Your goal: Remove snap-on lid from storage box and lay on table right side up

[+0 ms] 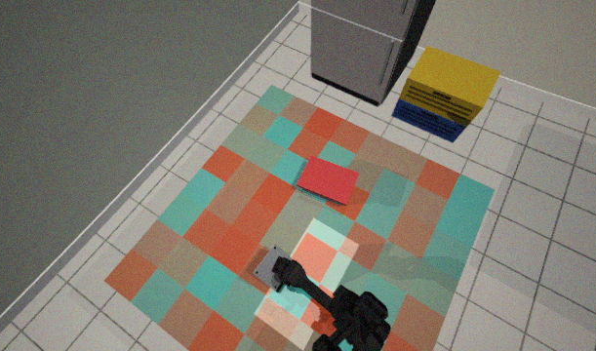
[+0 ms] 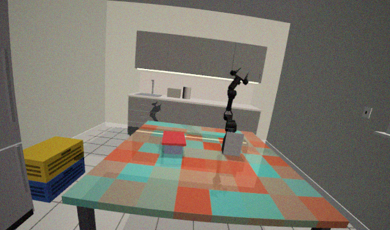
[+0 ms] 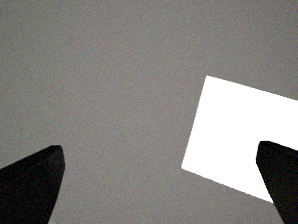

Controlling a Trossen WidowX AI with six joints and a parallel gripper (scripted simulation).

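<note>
Now: the lid 580 mm ahead of my gripper tip, 270 mm to the left of it and 600 mm below it. Round my gripper tip: storage box (580 mm ahead, 270 mm to the left, 640 mm below).
</note>
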